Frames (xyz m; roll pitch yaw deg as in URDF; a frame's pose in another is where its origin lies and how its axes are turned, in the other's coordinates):
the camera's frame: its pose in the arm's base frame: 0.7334 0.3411 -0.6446 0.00 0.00 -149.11
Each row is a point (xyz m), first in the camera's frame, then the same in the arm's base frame.
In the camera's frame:
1: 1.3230 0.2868 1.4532
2: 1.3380 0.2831 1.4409
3: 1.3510 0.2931 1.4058
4: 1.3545 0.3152 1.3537
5: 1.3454 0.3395 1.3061
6: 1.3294 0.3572 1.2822
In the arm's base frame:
1: -0.2547 -0.5842 0.8086
2: -0.2695 -0.5888 0.7963
3: -0.2755 -0.6040 0.7612
4: -0.2671 -0.6248 0.7091
5: -0.2469 -0.6410 0.6615
6: -0.2240 -0.6479 0.6376

